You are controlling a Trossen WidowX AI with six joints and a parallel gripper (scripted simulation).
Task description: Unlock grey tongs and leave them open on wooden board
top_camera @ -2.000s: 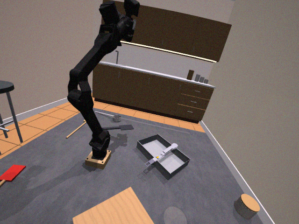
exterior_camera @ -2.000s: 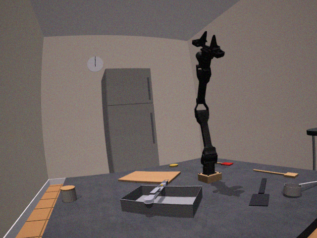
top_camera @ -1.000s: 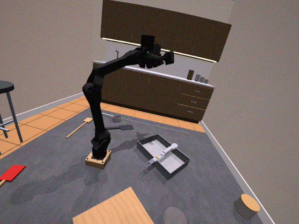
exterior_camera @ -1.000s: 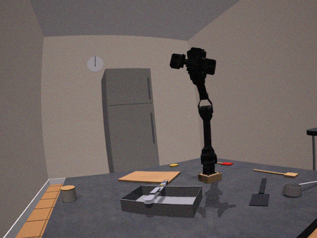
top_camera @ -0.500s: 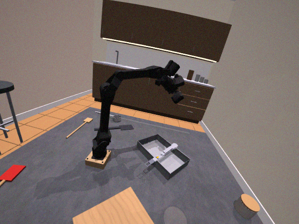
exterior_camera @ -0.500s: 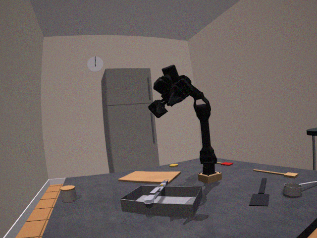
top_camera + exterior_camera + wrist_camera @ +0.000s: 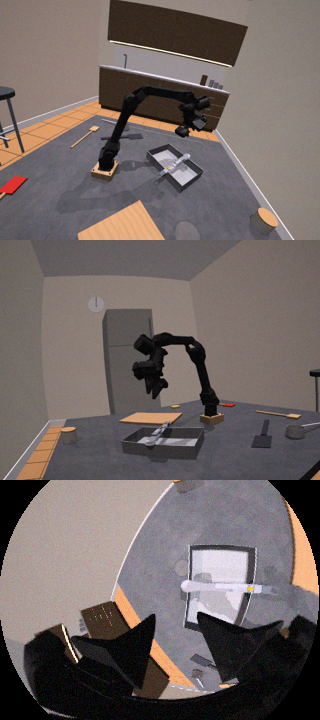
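Right now my gripper tip is 17 cm above the yellow lock piece, 13 cm to the left of it and 10 cm past it. From my gripper tip the other things lie so: black spatula 42 cm behind, 23 cm below, 20 cm to the left; then roasting tin 21 cm below, 6 cm behind, 4 cm to the right; then wooden board 51 cm to the right, 23 cm below, 19 cm behind.
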